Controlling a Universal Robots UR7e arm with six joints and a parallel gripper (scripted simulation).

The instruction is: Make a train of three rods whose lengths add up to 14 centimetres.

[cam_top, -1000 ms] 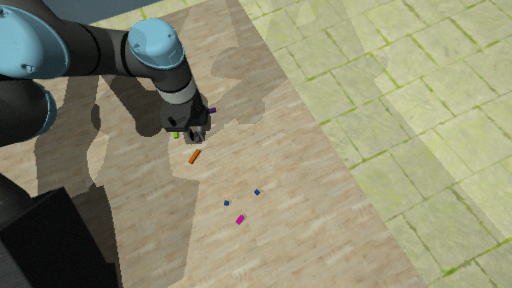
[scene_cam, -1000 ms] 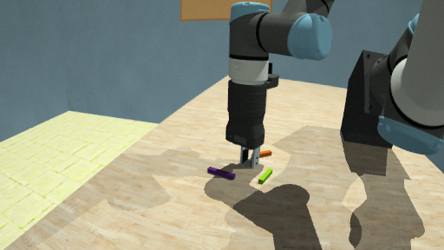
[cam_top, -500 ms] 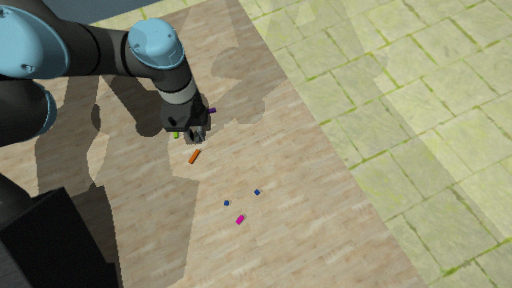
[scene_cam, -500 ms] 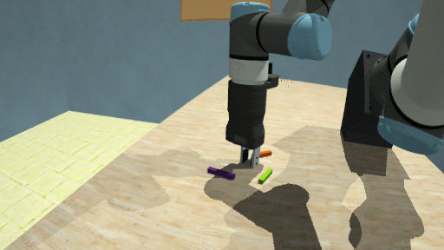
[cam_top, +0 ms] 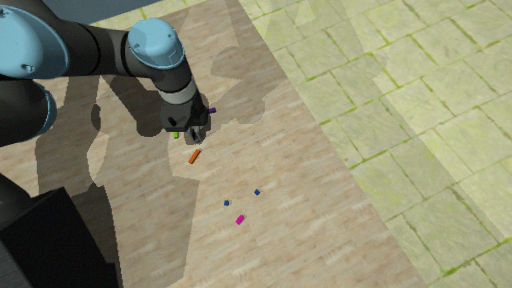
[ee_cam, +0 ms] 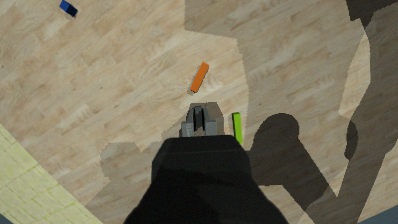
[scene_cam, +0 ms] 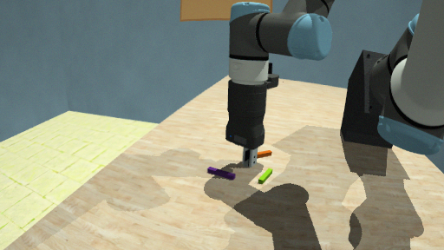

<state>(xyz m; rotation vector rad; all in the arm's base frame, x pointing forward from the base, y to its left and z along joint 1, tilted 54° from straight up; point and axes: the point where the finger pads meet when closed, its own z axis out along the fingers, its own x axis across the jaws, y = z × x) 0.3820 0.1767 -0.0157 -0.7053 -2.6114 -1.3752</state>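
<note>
Right now my hand is 1 cm above the grey rod. The rest, counted from my hand: orange rod: 5 cm to the right, 3 cm behind, 1 cm below; lime rod: 5 cm to the left, 4 cm behind, 1 cm below; purple rod: 6 cm to the left, 5 cm ahead, 1 cm below.
</note>
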